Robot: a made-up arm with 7 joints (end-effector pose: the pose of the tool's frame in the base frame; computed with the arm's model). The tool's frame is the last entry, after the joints.
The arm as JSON. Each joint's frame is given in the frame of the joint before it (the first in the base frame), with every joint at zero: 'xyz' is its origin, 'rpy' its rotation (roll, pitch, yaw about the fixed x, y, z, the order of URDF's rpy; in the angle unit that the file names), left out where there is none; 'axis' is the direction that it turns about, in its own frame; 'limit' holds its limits. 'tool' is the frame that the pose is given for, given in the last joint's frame.
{
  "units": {
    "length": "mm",
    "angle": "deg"
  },
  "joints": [
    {
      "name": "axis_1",
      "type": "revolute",
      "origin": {
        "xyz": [
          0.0,
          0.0,
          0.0
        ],
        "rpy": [
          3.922,
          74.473,
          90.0
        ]
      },
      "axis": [
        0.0,
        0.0,
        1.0
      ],
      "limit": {
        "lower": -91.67,
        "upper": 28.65
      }
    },
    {
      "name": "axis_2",
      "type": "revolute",
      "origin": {
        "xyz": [
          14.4,
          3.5,
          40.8
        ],
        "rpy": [
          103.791,
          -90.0,
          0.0
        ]
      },
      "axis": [
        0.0,
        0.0,
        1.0
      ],
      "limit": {
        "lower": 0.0,
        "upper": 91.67
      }
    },
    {
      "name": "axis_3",
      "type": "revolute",
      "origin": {
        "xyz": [
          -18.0,
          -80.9,
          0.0
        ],
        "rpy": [
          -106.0,
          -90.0,
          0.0
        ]
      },
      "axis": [
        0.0,
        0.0,
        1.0
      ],
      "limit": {
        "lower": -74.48,
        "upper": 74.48
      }
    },
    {
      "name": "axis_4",
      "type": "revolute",
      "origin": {
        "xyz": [
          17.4,
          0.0,
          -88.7
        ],
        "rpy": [
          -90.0,
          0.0,
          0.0
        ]
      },
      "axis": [
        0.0,
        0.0,
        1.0
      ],
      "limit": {
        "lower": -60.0,
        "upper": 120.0
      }
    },
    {
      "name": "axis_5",
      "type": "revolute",
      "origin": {
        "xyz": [
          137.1,
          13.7,
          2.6
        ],
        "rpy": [
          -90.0,
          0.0,
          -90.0
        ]
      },
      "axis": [
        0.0,
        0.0,
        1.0
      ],
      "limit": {
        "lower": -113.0,
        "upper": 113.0
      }
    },
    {
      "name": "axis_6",
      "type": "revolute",
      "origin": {
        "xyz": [
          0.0,
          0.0,
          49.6
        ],
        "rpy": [
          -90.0,
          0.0,
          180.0
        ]
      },
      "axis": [
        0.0,
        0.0,
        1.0
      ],
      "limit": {
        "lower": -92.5,
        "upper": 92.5
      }
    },
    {
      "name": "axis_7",
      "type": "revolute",
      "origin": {
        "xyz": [
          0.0,
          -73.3,
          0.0
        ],
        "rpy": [
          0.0,
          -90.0,
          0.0
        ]
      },
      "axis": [
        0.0,
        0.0,
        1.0
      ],
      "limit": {
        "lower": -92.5,
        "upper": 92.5
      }
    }
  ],
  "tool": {
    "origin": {
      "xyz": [
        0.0,
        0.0,
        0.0
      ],
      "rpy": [
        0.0,
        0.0,
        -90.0
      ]
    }
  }
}
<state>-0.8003 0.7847 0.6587 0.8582 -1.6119 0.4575 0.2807</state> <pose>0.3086 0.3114 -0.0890 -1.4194 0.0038 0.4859</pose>
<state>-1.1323 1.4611 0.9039 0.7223 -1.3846 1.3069 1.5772</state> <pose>0.1656 0.3316 0.1720 -0.7354 0.4198 1.3571</pose>
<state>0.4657 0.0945 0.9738 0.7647 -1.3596 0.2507 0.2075</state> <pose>-0.1590 0.2346 -0.3312 -1.1689 0.5509 1.8835</pose>
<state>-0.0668 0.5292 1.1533 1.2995 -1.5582 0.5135 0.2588</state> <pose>0.0020 0.3009 -0.3406 -1.8114 0.3349 1.5319</pose>
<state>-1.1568 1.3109 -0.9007 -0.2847 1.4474 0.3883 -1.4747</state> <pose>0.3028 0.0219 0.0143 2.5331 0.9912 -0.0411</pose>
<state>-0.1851 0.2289 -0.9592 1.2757 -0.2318 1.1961 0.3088</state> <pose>-0.0308 0.1276 -0.3921 1.4180 2.2761 -0.0885</pose>
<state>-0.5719 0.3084 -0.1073 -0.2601 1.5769 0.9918 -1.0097</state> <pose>0.2828 0.0796 -0.0319 1.1518 0.6909 0.2046</pose>
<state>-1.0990 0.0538 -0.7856 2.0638 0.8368 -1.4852 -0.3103</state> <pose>0.2282 0.0231 -0.2927 0.8184 0.1013 -1.9410</pose>
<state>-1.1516 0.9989 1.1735 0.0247 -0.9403 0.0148 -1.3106</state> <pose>0.0795 0.3217 0.1841 0.6784 -1.6514 -0.5396</pose>
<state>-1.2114 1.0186 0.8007 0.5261 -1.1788 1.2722 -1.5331</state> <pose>0.2683 0.2783 0.1130 -0.6235 -0.6294 -1.6840</pose>
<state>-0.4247 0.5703 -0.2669 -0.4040 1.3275 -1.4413 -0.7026</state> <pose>0.1898 -0.0250 -0.1112 2.2725 -1.2042 -1.7169</pose>
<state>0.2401 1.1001 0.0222 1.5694 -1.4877 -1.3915 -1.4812</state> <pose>-0.0642 0.4092 -0.0831 0.9187 0.4719 -0.1292</pose>
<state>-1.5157 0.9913 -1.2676 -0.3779 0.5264 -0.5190 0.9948</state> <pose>0.2145 -0.1031 -0.0360 0.5852 -1.8956 -0.7683</pose>
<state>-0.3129 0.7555 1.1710 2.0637 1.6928 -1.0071 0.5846</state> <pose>0.0471 0.1985 -0.3466 0.5918 0.5838 0.1081</pose>
